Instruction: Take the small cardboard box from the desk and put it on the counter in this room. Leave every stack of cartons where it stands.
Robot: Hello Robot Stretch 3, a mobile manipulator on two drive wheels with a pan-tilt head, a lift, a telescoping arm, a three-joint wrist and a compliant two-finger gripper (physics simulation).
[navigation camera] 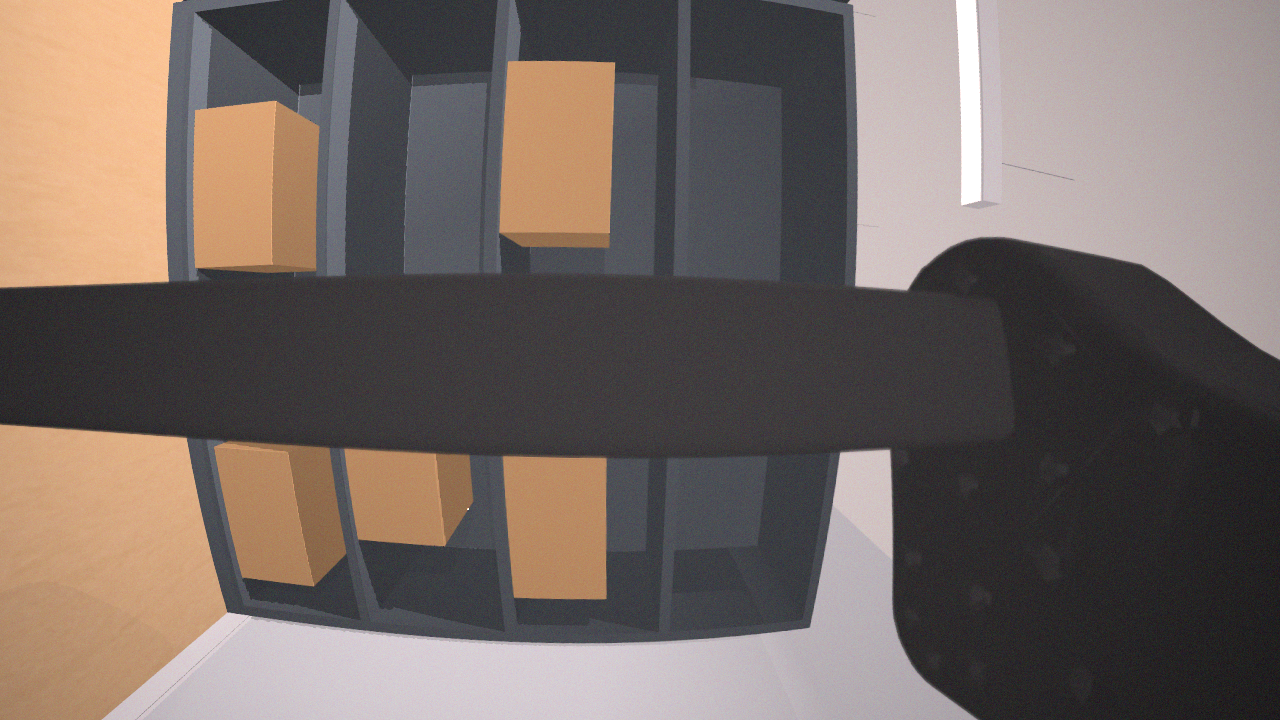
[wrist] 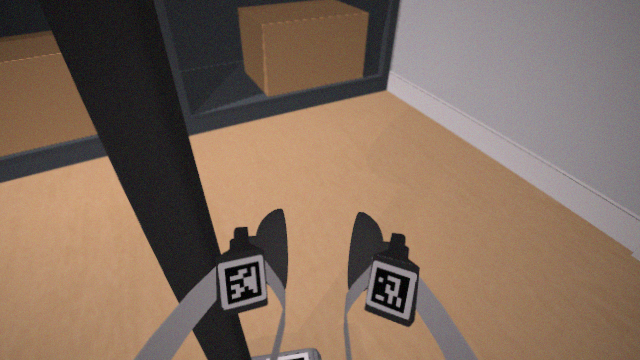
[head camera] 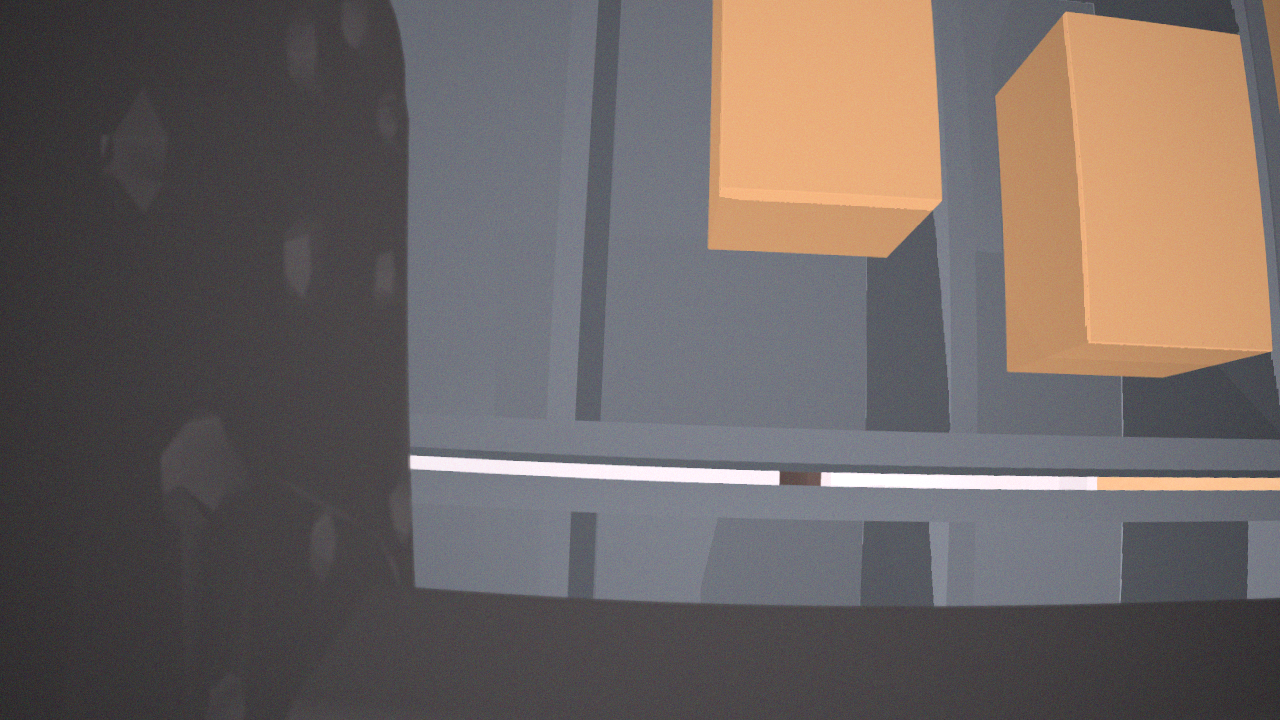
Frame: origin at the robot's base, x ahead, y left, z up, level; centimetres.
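Seen in the pictures: gripper, fingertip midpoint: (wrist: 319, 237).
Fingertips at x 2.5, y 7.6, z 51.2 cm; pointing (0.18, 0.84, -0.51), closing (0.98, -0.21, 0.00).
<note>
Offsets run from my fingertips to a thing's top centre.
My gripper (wrist: 319, 237) is open and empty in the wrist view, its two fingertips apart above the wooden floor. The small cardboard box on the desk, the desk and the counter do not show in the head, navigation or wrist views. Orange-brown cartons stand in a dark shelf unit (navigation camera: 682, 161); they are large, and one carton (wrist: 315, 55) (navigation camera: 556, 152) shows in the wrist view at the top and another like it in the navigation view. I cannot tell whether these are the same carton.
A dark mast or arm part (navigation camera: 501, 367) (wrist: 135, 150) crosses the navigation and wrist views. Dark robot parts (head camera: 196, 358) cover the left and bottom of the head view. More cartons {dx +13.9, dy +129.9, dz +74.9 cm} (head camera: 823, 98) {dx -1.7, dy +124.7, dz +29.2 cm} (head camera: 1172, 197) stand on the shelves. A pale wall (wrist: 525, 75) rises at the right of the wrist view.
</note>
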